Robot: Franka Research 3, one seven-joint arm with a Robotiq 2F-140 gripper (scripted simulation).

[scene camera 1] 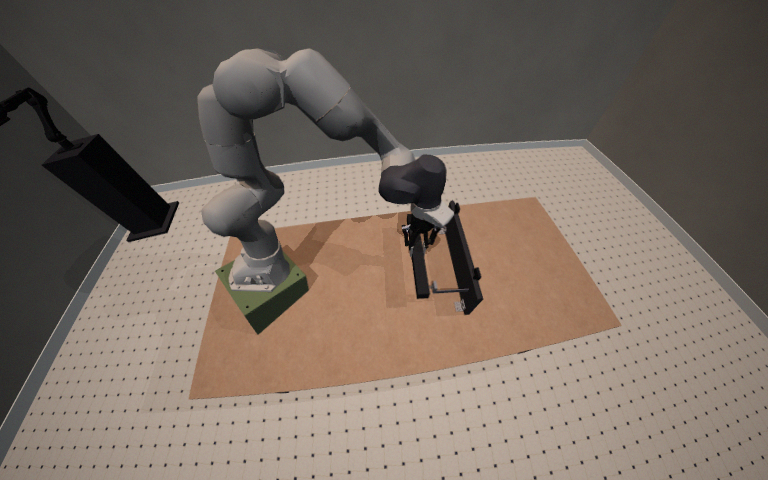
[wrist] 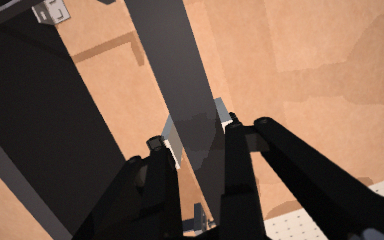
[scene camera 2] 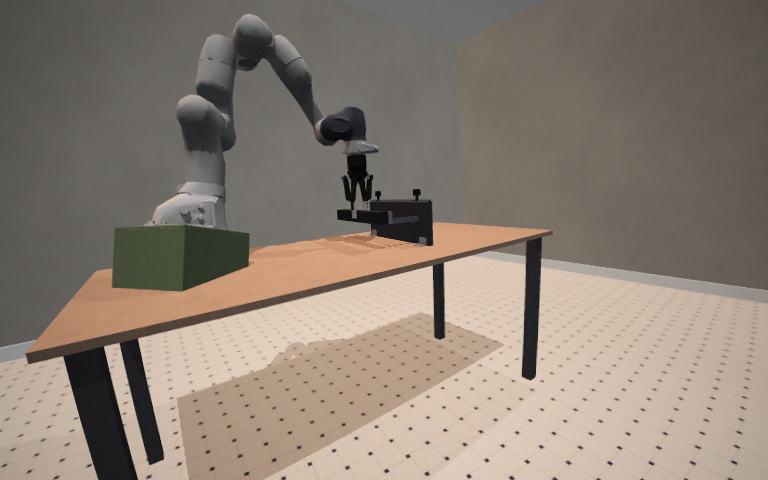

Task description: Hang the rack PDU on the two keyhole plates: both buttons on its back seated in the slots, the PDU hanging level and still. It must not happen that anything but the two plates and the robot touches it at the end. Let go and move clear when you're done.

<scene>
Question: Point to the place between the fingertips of the gripper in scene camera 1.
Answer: At 416, 253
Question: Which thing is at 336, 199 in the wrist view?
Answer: The gripper.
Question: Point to a black upright panel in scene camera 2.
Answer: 410, 232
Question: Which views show the gripper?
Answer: Scene camera 1, the wrist view and scene camera 2: all of them.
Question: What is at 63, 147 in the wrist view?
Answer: A black upright panel.
</scene>
